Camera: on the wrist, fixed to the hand. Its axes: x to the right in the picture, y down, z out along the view.
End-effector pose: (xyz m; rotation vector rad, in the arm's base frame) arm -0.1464 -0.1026 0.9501 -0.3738 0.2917 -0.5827
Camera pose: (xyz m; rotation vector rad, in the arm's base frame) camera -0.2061 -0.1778 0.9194 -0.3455 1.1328 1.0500
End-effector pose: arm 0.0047 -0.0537 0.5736 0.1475 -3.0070 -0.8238
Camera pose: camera 0.0130 -0.1518 0.5954 -1.4728 -1.4130 -0.9069
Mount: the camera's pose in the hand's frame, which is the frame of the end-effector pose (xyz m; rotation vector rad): 0.0011 -0.0736 -0.0689 -0.5247 0.5590 1.6318
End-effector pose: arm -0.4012 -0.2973 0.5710 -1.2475 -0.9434 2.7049
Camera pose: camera -0.3706 -0.2013 0.5748 1.5465 0.2280 -0.8649
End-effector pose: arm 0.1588 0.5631 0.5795 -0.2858 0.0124 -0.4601
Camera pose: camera 0.1224 0.4810 0.5336 -0.5468 0.8606 1.1250
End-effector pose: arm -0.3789 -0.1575 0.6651 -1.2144 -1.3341 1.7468
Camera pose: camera -0.3198 -0.1083 0.7303 2.3721 0.1696 -1.0929
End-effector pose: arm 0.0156 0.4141 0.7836 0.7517 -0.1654 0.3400
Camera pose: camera 0.0449 0.4121 0.6872 -0.1870 -0.2945 1.9410
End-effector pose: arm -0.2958 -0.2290 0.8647 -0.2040 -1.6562 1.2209
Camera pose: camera -0.2123 -0.2208 0.9205 -2.3024 -1.0559 1.4741
